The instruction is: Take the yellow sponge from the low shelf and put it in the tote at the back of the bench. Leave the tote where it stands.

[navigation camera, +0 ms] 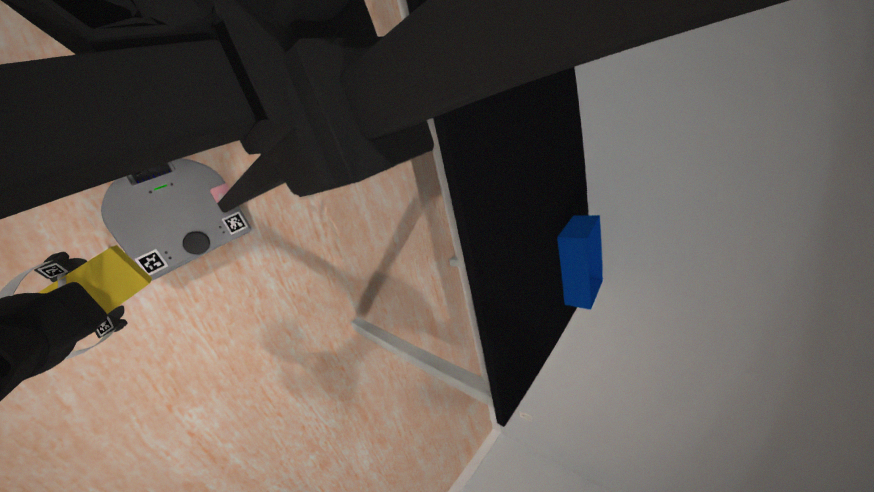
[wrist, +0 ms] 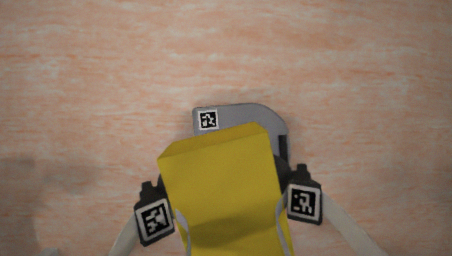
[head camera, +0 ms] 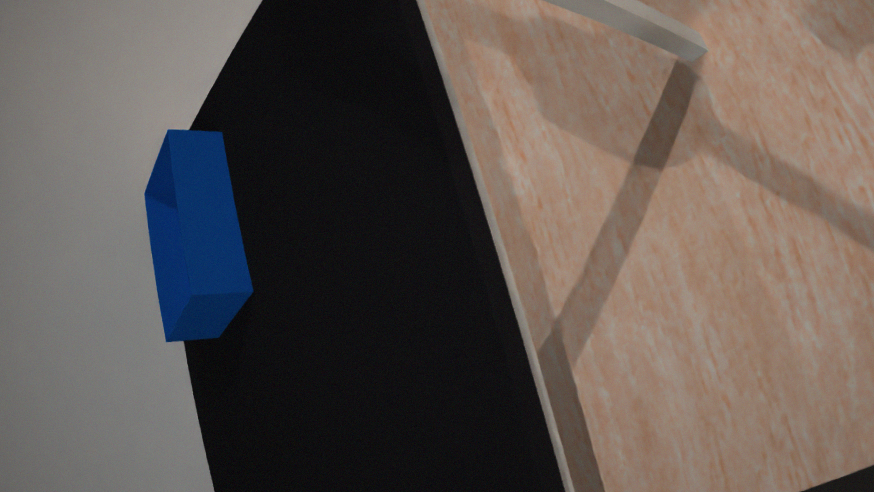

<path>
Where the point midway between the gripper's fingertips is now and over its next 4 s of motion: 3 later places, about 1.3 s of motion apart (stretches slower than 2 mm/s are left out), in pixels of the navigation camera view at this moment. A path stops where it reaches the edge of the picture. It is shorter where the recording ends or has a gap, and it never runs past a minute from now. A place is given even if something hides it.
The gripper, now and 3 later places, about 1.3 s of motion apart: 92, 290; 133, 326; 212, 332; 216, 334
</path>
